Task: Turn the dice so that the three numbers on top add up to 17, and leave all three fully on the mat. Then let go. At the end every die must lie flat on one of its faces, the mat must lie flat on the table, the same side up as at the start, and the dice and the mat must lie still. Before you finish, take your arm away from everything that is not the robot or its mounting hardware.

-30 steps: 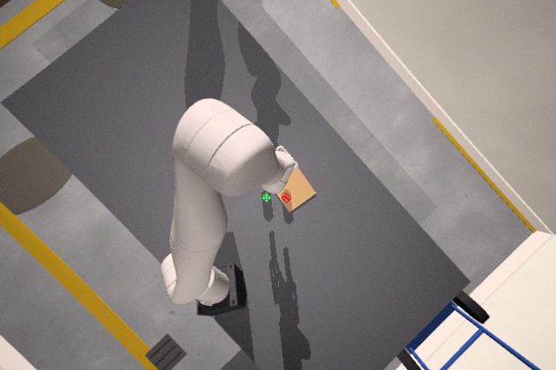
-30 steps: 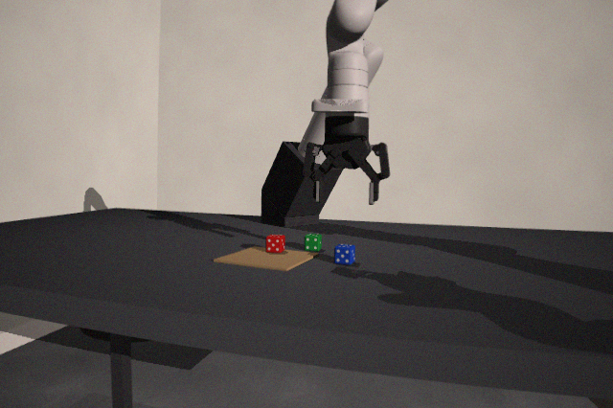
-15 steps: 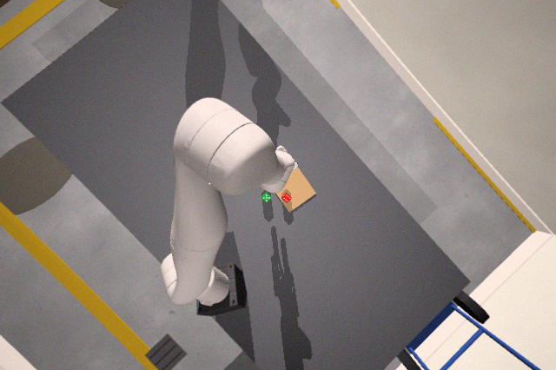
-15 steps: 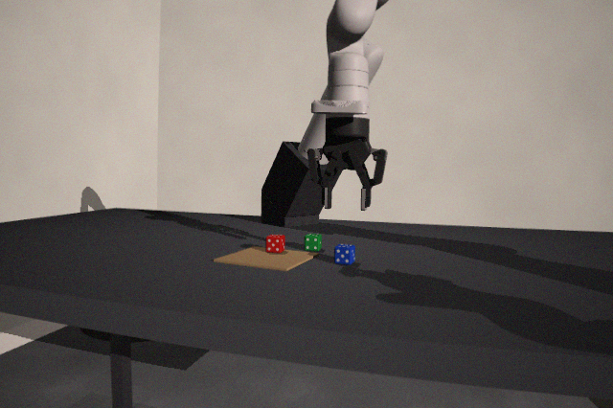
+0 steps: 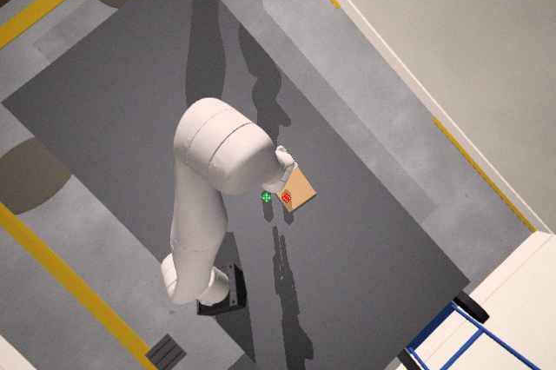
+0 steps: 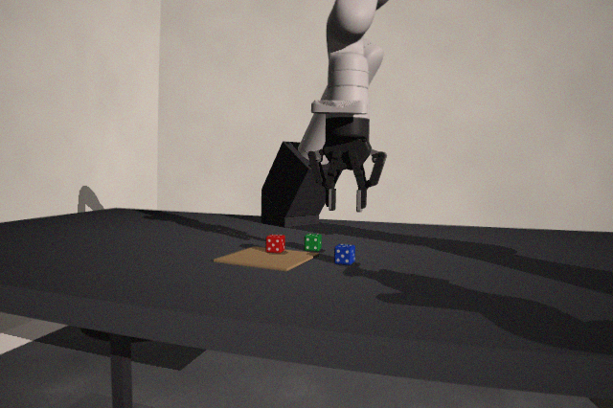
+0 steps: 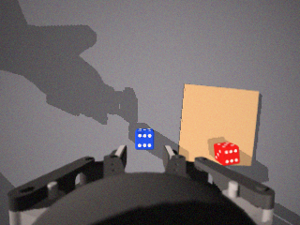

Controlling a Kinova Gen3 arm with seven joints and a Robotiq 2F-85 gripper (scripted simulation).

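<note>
My gripper is now 9 cm above the blue die. Also, from my hand: red die 14 cm to the right, 9 cm below, 3 cm behind; green die 9 cm below, 9 cm behind, 8 cm to the right; tan mat 14 cm to the right, 11 cm below, 2 cm ahead.
</note>
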